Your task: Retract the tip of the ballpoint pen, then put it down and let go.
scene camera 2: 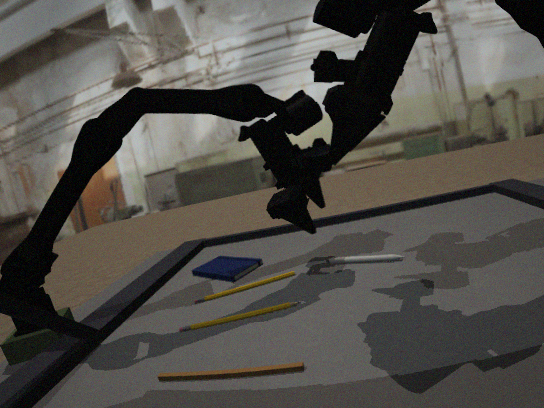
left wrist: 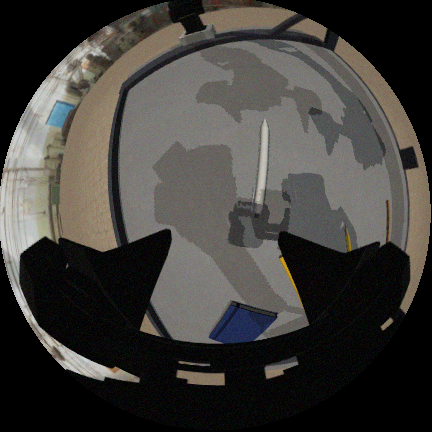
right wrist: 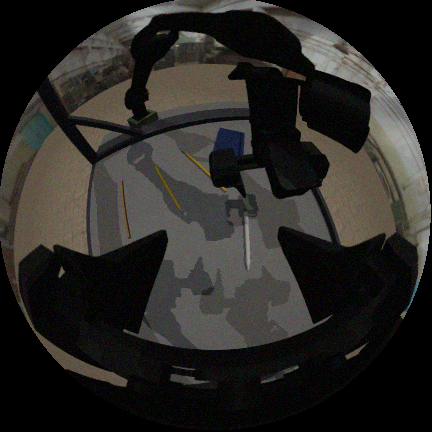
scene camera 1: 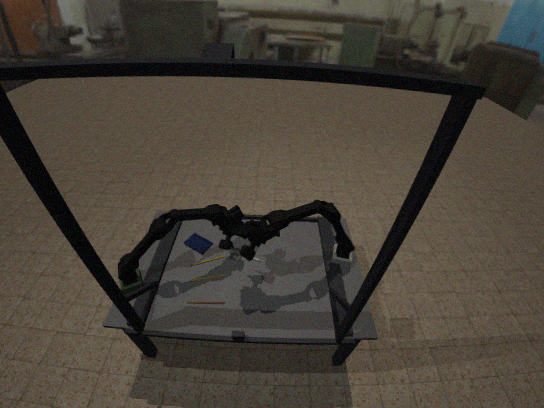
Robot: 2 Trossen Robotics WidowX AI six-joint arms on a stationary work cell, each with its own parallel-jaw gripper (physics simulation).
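Seen in the pictures: left gripper, fingertip midpoint: (scene camera 2: 318, 219) (left wrist: 226, 236) (right wrist: 266, 192) (scene camera 1: 236, 239); right gripper, fingertip midpoint: (scene camera 2: 340, 156) (right wrist: 223, 234) (scene camera 1: 244, 245); left arm's base, origin of the base link: (right wrist: 140, 114) (scene camera 1: 129, 278); right arm's base, origin of the base link: (scene camera 1: 342, 253).
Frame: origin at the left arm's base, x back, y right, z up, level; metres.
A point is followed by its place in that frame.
Observation:
The white ballpoint pen (scene camera 1: 256, 259) {x -0.618, y 0.154, z -0.031 m} (scene camera 2: 367, 259) {x -0.591, y 0.127, z -0.033 m} (left wrist: 263, 160) {x -0.591, y 0.118, z -0.029 m} (right wrist: 247, 240) {x -0.592, y 0.120, z -0.029 m} lies flat on the table. In the left wrist view its pointed end is up the picture and its other end lies in a gripper shadow. Whether the writing tip sticks out is too small to tell. My left gripper (scene camera 2: 319, 219) {x -0.556, y 0.038, z 0.041 m} (left wrist: 226, 236) {x -0.556, y 0.038, z 0.041 m} is open and empty, above the table near the pen's blunt end. My right gripper (right wrist: 223, 234) {x -0.538, y 0.183, z 0.159 m} is open and empty, above the table, with the pen showing between its fingers in the right wrist view but well below them.
A blue notebook (scene camera 1: 198, 243) {x -0.379, y -0.091, z -0.028 m} (scene camera 2: 220, 268) {x -0.366, y -0.085, z -0.028 m} (left wrist: 242, 325) {x -0.394, y -0.077, z -0.028 m} lies beyond two yellow pencils (scene camera 2: 250, 286) {x -0.393, y 0.045, z -0.036 m} (scene camera 2: 240, 316) {x -0.346, y 0.143, z -0.035 m}. An orange-brown stick (scene camera 1: 205, 302) {x -0.293, y 0.264, z -0.034 m} (scene camera 2: 230, 372) {x -0.300, y 0.267, z -0.033 m} lies nearer the table's front edge. The two arms are close together above the pen.

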